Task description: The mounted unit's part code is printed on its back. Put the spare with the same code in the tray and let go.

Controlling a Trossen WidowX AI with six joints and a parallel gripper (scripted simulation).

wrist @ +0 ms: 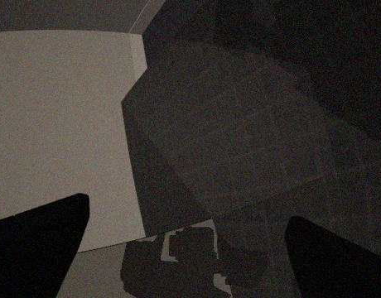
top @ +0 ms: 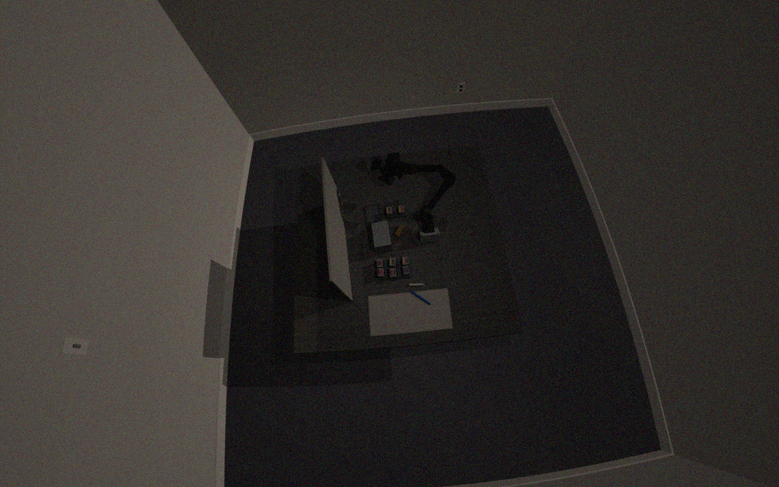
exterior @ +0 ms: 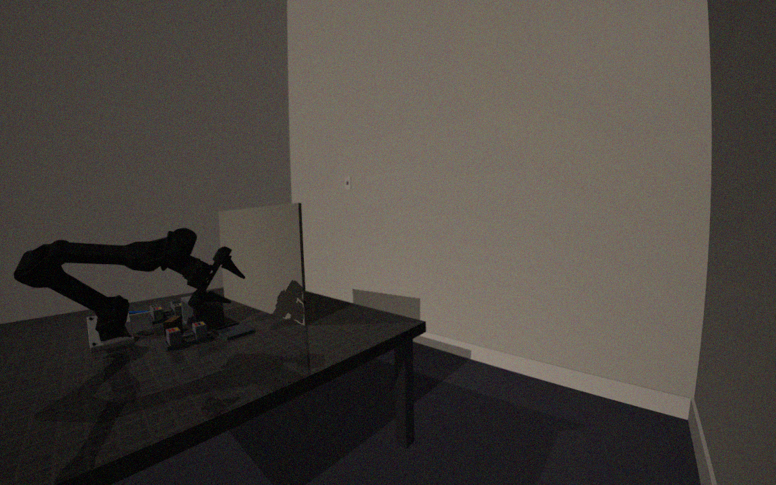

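My gripper tip is now 60 mm past the white spare block, 200 mm to the right of it and 140 mm above it. From my gripper tip the other things lie so: shallow rectangular tray 50 mm ahead, 180 mm to the left, 180 mm below; then white upright panel 240 mm ahead, 390 mm to the left, 40 mm above; then grey mounted unit 10 mm ahead, 390 mm to the left, 130 mm below.
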